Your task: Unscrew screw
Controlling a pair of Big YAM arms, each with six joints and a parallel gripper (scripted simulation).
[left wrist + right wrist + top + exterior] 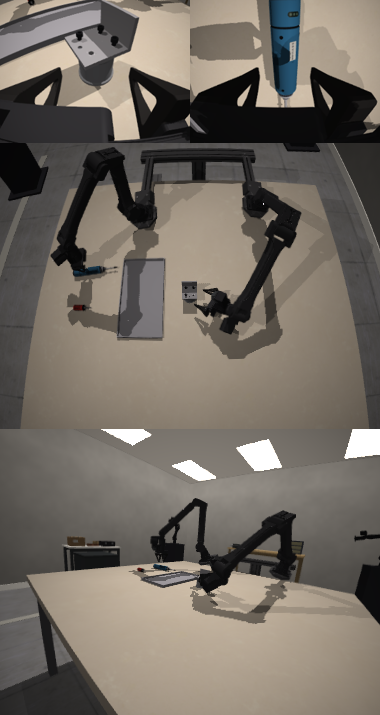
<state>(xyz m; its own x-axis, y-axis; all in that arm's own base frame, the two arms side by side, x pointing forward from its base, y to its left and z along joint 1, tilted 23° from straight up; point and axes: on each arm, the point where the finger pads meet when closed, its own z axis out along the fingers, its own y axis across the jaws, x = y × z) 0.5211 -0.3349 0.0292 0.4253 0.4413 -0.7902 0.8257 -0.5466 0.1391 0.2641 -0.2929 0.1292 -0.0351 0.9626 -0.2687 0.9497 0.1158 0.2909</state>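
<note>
Now: left hand 50 mm to the left of the grey bracket, 40 mm past it and 10 mm below it. Also, from my left hand: joint module 50 mm to the right, 30 mm below, 30 mm behind; flat grey tray 280 mm to the right, 60 mm below, 60 mm behind; red-handled tool 600 mm to the right, 50 mm below, 30 mm behind.
</note>
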